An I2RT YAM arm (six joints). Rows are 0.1 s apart.
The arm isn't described. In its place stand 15 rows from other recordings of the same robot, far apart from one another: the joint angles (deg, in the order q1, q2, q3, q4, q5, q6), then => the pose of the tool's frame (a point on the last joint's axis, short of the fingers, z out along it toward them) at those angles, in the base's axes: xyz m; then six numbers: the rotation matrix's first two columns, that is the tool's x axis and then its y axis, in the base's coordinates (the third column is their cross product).
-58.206 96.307 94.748 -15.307 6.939 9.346 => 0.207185, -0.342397, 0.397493, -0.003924, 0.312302, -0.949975, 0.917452, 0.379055, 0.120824
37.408 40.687 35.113 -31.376 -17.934 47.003 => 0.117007, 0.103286, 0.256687, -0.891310, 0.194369, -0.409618, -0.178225, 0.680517, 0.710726
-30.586 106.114 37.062 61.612 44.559 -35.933 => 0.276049, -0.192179, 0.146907, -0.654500, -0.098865, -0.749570, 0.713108, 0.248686, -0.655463
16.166 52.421 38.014 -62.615 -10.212 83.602 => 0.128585, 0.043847, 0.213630, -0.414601, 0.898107, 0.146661, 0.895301, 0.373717, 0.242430
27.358 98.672 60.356 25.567 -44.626 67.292 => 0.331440, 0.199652, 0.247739, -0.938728, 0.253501, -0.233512, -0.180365, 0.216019, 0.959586
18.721 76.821 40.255 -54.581 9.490 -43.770 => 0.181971, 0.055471, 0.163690, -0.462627, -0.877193, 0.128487, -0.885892, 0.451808, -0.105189
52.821 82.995 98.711 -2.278 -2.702 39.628 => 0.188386, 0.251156, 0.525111, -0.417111, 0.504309, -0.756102, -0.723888, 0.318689, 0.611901
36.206 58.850 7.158 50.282 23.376 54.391 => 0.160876, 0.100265, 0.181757, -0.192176, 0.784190, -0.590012, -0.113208, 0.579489, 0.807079
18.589 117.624 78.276 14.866 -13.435 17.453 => 0.441676, 0.157273, 0.193454, -0.527808, 0.130258, -0.839316, -0.369168, 0.854768, 0.364809
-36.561 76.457 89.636 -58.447 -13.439 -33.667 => 0.213360, -0.147929, 0.407271, -0.723255, -0.134904, -0.677276, 0.056518, 0.965881, -0.252745
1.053 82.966 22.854 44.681 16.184 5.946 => 0.266202, -0.005031, 0.164211, -0.238602, 0.095117, -0.966448, 0.277189, 0.960461, 0.026094
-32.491 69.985 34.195 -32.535 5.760 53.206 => 0.170048, -0.112531, 0.165264, -0.016445, 0.955077, -0.295900, 0.966525, 0.090969, 0.239906
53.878 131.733 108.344 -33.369 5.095 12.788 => 0.299914, 0.405591, 0.176777, -0.652547, -0.520154, -0.551020, -0.647497, 0.760498, 0.048903
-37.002 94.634 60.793 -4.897 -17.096 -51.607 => 0.295794, -0.209809, 0.222437, -0.617700, -0.472542, -0.628610, -0.148152, 0.854949, -0.497105
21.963 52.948 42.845 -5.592 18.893 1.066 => 0.204933, 0.070215, 0.311160, -0.252045, -0.082664, -0.964178, -0.060074, 0.995760, -0.069668
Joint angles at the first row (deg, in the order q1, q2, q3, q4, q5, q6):
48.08 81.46 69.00 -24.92 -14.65 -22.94
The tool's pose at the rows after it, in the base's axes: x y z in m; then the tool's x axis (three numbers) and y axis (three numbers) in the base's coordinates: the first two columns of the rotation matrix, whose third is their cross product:
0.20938, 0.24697, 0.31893, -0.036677, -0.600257, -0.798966, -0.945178, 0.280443, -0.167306
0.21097, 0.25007, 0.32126, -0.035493, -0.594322, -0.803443, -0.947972, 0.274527, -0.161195
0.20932, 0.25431, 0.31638, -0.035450, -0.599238, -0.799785, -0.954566, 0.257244, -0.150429
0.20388, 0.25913, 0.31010, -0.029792, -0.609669, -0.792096, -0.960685, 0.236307, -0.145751
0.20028, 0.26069, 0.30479, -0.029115, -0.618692, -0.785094, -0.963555, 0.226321, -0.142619
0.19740, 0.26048, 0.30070, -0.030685, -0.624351, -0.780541, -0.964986, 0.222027, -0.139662
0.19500, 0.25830, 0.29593, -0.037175, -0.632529, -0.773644, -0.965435, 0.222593, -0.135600
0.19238, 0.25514, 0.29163, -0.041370, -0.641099, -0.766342, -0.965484, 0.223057, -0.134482
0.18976, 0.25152, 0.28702, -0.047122, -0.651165, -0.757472, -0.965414, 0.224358, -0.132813
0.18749, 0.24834, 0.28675, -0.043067, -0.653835, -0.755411, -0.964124, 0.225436, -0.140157
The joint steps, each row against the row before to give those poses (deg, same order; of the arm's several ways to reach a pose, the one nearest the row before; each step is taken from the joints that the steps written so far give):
0.00 0.85 1.51 -0.01 -0.36 0.17
0.09 0.72 1.06 -0.12 -0.56 0.19
0.66 0.64 -0.32 0.26 -0.47 0.08
1.28 0.26 -0.90 0.33 0.17 0.00
0.68 -0.03 -1.00 0.26 0.24 0.00
0.39 -0.29 -1.02 0.27 0.17 0.09
0.11 -0.50 -1.29 0.10 0.24 0.09
0.05 -0.69 -1.36 0.01 0.27 -0.08
-0.01 -0.74 -1.41 -0.12 0.31 -0.09
0.00 -0.87 -0.79 -0.07 0.35 -0.27

